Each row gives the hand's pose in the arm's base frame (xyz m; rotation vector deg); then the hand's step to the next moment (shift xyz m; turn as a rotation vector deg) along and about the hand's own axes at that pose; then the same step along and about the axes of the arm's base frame.
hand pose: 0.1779 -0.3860 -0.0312 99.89 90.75 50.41
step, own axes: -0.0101 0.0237 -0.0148 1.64 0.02 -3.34
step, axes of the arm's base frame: 0.0013 -0.0121 0.0271 -2.59 1.66 2.09
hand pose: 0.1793 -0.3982 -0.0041 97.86 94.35 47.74
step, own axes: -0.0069 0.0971 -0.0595 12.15 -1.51 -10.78
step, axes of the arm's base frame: 0.0120 -0.0098 0.1130 -9.15 12.26 5.67
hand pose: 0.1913 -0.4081 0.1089 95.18 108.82 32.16
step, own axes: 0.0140 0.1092 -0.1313 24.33 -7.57 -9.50
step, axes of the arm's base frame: -0.0032 0.0360 0.1675 -13.96 23.33 -0.73
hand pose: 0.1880 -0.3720 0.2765 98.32 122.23 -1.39
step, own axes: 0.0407 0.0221 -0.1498 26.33 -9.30 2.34
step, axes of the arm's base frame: -0.0302 0.0823 0.1300 -12.42 21.70 -12.66
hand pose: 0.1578 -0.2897 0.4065 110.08 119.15 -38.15
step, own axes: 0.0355 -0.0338 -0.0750 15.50 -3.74 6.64
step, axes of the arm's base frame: -0.0273 0.0657 0.0545 -6.30 10.33 -12.32
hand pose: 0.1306 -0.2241 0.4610 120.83 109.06 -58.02
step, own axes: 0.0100 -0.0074 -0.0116 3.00 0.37 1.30
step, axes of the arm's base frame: -0.0025 0.0158 0.0059 -0.22 1.78 -2.76
